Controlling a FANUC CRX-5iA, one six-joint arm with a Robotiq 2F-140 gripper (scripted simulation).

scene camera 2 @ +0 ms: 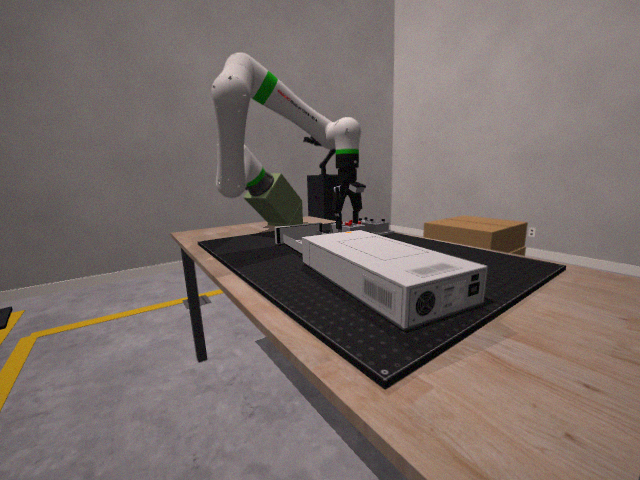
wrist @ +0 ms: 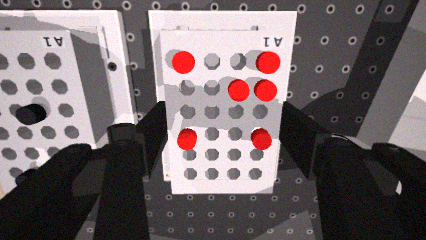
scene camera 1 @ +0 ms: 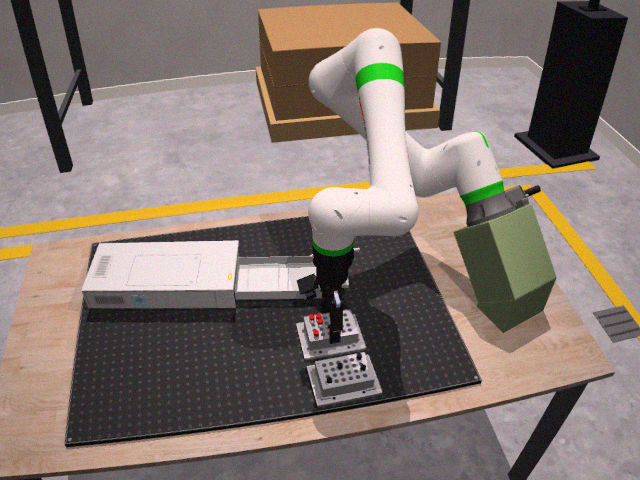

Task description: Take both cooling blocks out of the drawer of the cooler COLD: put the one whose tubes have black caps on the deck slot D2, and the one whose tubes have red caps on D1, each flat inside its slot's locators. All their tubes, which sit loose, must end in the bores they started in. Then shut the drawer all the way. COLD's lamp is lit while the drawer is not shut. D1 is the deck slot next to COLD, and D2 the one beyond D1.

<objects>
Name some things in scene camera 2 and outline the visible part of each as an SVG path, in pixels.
My gripper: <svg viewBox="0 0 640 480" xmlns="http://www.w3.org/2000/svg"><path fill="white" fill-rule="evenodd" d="M357 169L338 169L339 185L338 187L333 187L332 212L335 212L336 229L342 229L341 211L347 195L354 210L353 223L358 224L358 214L360 209L362 209L361 193L355 193L349 190L348 182L355 182L357 180Z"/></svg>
A cooler COLD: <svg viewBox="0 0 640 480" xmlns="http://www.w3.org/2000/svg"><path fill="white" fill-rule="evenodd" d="M275 227L276 244L285 243L303 253L303 263L404 331L482 305L484 302L488 266L362 230L326 234L323 233L323 223L321 222Z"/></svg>
</objects>
